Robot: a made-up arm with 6 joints. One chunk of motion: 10 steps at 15 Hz.
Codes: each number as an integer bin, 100 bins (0 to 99) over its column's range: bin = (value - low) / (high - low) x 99, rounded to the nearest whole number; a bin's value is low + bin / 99 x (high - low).
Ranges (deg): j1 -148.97..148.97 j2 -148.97..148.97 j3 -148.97..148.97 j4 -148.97..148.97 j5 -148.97..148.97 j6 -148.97..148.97
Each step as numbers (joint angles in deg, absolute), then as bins.
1 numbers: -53.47 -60.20 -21.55 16.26 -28.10 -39.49
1 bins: 32 29 42 55 40 36
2 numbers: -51.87 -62.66 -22.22 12.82 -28.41 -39.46
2 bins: 32 29 42 54 40 36
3 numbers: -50.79 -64.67 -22.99 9.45 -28.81 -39.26
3 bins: 33 28 42 53 40 36
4 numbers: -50.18 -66.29 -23.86 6.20 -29.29 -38.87
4 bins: 33 27 42 52 40 37
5 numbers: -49.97 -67.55 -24.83 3.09 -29.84 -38.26
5 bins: 33 27 41 51 40 37
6 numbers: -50.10 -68.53 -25.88 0.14 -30.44 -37.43
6 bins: 33 27 41 50 39 37
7 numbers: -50.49 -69.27 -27.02 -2.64 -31.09 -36.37
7 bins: 33 26 41 49 39 37
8 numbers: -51.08 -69.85 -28.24 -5.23 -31.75 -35.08
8 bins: 33 26 40 48 39 38
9 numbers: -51.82 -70.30 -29.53 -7.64 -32.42 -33.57
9 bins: 32 26 40 47 39 38
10 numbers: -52.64 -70.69 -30.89 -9.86 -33.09 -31.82
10 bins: 32 26 39 46 39 39
